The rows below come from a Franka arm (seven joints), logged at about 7 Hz.
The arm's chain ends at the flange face. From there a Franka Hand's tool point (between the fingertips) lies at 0.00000 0.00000 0.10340 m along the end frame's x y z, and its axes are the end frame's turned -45 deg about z.
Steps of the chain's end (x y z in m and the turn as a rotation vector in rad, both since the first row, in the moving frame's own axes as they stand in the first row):
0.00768 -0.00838 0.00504 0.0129 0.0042 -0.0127
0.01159 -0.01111 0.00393 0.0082 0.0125 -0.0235
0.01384 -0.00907 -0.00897 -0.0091 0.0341 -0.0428
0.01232 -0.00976 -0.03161 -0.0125 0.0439 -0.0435
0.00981 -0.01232 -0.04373 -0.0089 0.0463 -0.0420
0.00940 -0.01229 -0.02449 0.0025 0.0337 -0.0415
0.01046 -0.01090 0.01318 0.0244 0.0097 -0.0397
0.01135 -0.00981 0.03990 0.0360 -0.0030 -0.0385
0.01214 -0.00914 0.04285 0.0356 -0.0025 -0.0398
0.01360 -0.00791 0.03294 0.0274 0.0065 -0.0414
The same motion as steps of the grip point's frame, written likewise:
0.01260 -0.00114 0.00503 0.0062 0.0121 -0.0127
0.01757 0.00064 0.00392 -0.0030 0.0146 -0.0235
0.01809 0.00649 -0.00903 -0.0305 0.0177 -0.0428
0.01800 0.00588 -0.03172 -0.0399 0.0222 -0.0435
0.01847 0.00220 -0.04384 -0.0390 0.0264 -0.0420
0.01803 0.00018 -0.02455 -0.0221 0.0256 -0.0415
0.01757 -0.00143 0.01314 0.0104 0.0241 -0.0397
0.01732 -0.00181 0.03983 0.0276 0.0233 -0.0385
0.01741 -0.00071 0.04278 0.0269 0.0234 -0.0398
0.01766 0.00244 0.03290 0.0148 0.0240 -0.0414

